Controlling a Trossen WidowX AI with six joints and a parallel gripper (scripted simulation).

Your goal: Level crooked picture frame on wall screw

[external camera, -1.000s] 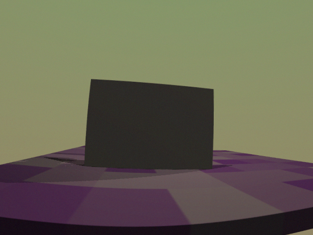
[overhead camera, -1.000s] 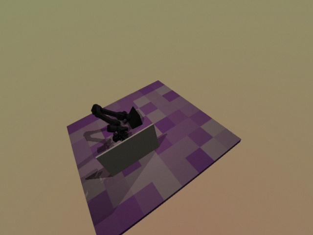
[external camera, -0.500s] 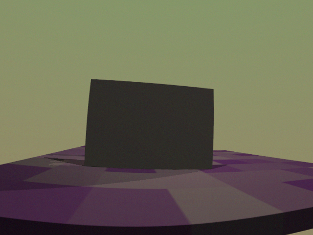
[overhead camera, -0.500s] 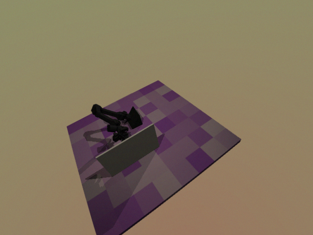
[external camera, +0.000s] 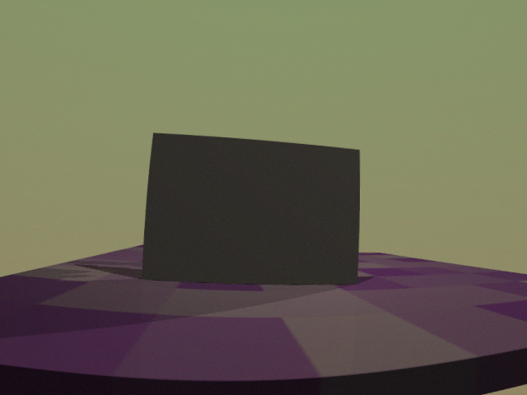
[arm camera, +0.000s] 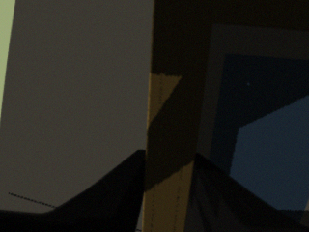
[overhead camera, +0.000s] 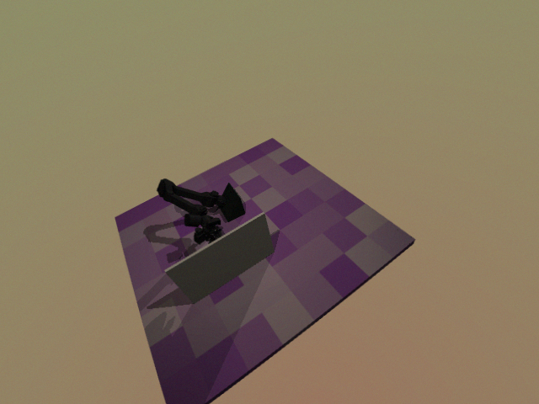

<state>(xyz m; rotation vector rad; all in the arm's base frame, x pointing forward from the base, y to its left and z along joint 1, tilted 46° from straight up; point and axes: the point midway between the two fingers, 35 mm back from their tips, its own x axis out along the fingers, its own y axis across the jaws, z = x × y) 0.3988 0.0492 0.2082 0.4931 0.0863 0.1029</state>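
The picture frame is 50 mm below my gripper tip, 10 mm to the right of it and 10 mm ahead of it. Also, from my gripper tip: wall panel: 60 mm below, 20 mm ahead.
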